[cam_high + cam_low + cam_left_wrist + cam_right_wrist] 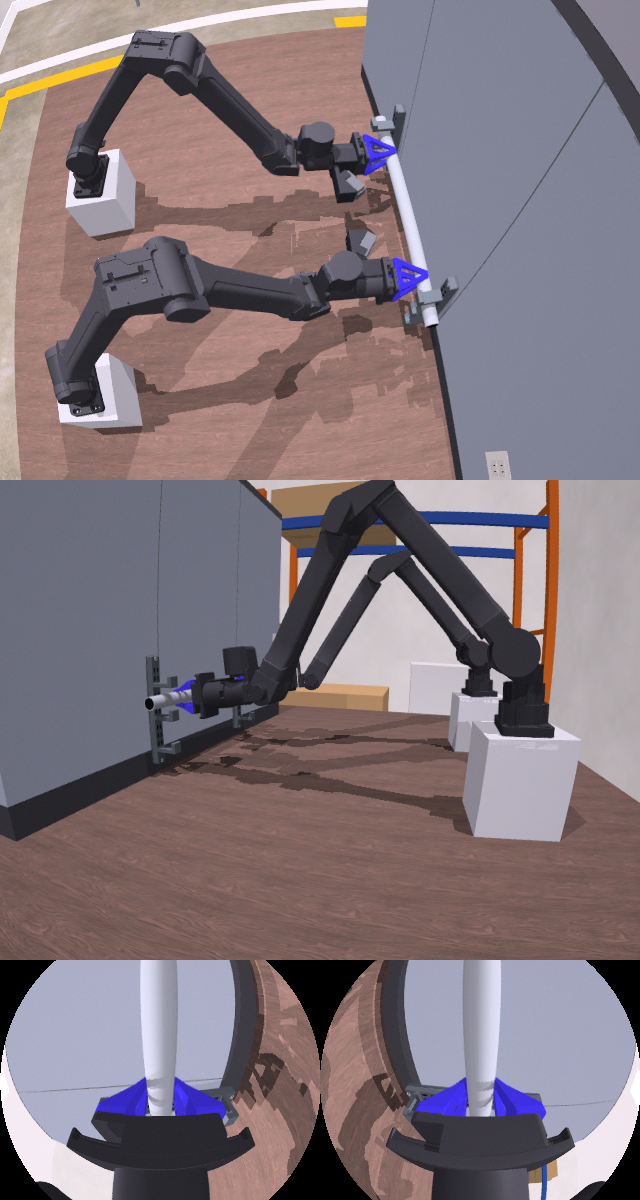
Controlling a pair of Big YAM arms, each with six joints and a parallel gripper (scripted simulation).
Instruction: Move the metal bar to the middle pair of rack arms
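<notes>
Now: the metal bar 15 cm to the left of my right hand and 1 cm behind it. Round my right hand: grey wall panel: 27 cm above, 18 cm ahead, 13 cm to the left.
Now: the metal bar 15 cm to the right of my left hand. From my left hand the other things lie so: grey wall panel 27 cm above, 19 cm ahead, 17 cm to the right.
</notes>
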